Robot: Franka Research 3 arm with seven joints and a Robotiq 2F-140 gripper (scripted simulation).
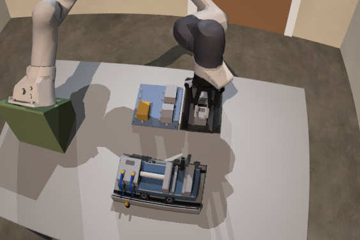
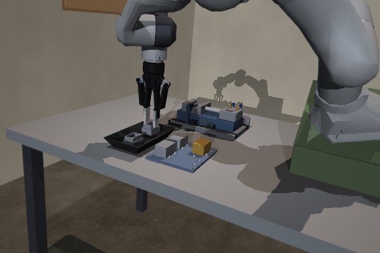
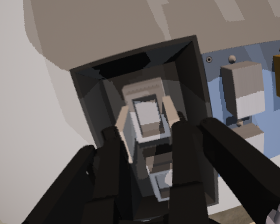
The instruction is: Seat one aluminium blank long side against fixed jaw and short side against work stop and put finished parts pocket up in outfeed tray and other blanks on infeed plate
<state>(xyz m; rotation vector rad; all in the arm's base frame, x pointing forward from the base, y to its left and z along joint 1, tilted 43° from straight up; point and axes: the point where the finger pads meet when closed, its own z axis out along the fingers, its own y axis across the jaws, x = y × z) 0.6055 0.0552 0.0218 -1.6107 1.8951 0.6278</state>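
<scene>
My hand is 120 mm past the aluminium blank, 20 mm to the right of it and 60 mm above it. Also, from my hand: brass blank 210 mm behind, 30 mm to the left, 60 mm below; blue vise 140 mm behind, 260 mm to the right, 40 mm below.
</scene>
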